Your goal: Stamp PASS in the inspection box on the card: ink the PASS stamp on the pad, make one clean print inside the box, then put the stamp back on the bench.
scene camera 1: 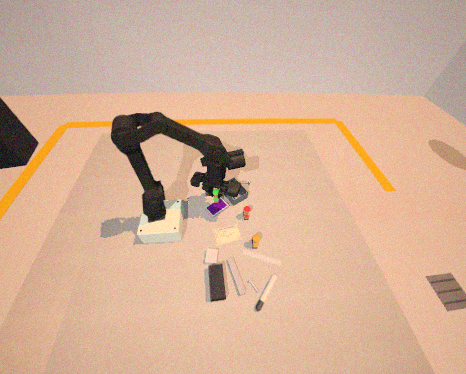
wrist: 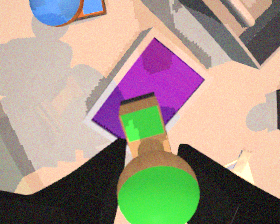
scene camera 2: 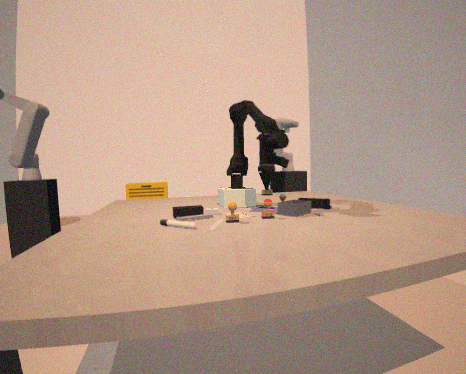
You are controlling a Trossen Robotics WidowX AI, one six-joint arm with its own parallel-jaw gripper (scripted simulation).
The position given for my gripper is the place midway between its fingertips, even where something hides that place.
Observation:
In view: my gripper [scene camera 1: 216, 197].
My gripper also shows in the wrist view [wrist: 151, 150].

